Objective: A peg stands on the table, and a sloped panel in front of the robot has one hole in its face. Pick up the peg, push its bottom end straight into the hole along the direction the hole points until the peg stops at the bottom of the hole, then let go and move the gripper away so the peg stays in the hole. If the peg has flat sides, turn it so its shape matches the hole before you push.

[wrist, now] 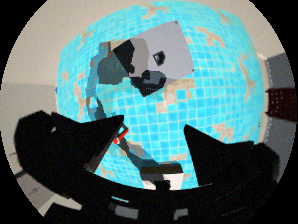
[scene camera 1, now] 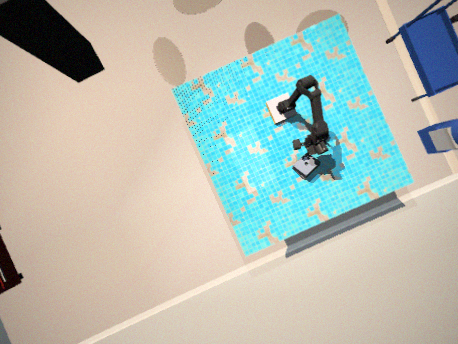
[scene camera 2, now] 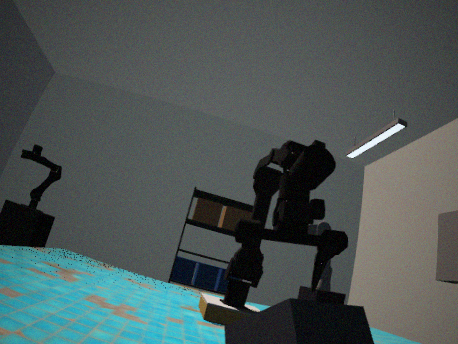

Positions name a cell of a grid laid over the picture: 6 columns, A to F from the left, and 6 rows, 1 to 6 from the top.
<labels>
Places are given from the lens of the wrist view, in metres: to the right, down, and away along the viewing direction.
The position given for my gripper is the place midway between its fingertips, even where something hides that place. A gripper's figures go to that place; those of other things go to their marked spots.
my gripper (wrist: D4): 0.01, 0.02, 0.10
grey sloped panel (wrist: C2): -0.02, -0.10, 0.11
</labels>
